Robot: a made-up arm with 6 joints. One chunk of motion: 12 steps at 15 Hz.
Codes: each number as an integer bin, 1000 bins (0 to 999) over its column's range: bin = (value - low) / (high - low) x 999, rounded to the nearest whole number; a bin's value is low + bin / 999 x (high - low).
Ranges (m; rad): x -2..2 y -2..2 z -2..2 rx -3.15..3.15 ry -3.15..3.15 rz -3.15..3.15
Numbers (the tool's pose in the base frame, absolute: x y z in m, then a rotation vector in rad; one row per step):
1: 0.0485 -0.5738 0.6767 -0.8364 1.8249 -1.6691
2: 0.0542 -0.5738 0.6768 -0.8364 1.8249 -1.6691
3: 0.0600 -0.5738 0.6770 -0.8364 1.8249 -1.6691
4: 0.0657 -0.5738 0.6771 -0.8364 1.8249 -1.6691
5: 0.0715 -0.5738 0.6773 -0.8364 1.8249 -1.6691
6: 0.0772 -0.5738 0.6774 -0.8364 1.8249 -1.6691
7: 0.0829 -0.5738 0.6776 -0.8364 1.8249 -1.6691
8: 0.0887 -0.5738 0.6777 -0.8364 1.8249 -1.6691
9: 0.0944 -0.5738 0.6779 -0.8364 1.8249 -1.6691
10: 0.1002 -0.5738 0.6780 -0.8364 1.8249 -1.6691
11: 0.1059 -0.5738 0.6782 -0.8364 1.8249 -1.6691
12: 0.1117 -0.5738 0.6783 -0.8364 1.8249 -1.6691
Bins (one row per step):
1: 512 356 669 367 789 235
2: 513 356 669 367 789 235
3: 514 356 669 367 789 235
4: 516 356 669 367 789 235
5: 517 356 669 367 789 235
6: 519 356 669 367 789 235
7: 520 356 669 367 789 235
8: 522 356 669 367 789 235
9: 523 356 669 367 789 235
10: 525 356 669 367 789 235
11: 526 356 669 367 789 235
12: 527 356 669 367 789 235

